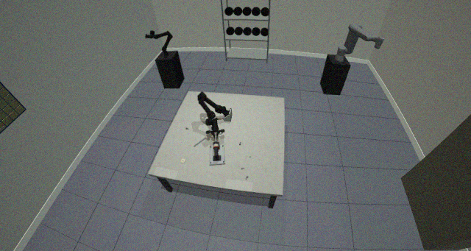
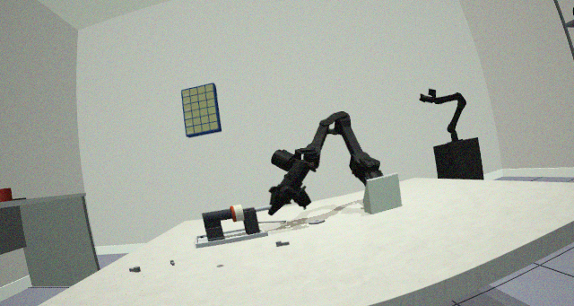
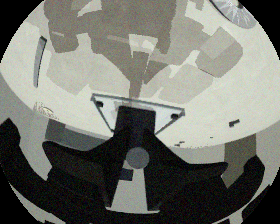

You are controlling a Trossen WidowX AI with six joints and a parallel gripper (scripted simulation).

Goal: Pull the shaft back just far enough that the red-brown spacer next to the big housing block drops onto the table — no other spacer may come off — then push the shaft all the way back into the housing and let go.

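Right now my gripper tip is 6 cm short of the thin grey shaft, 1 cm to the right of it and 3 cm below it. From my gripper tip the other things lie so: red-brown spacer 12 cm ahead, 2 cm to the left, 2 cm above.
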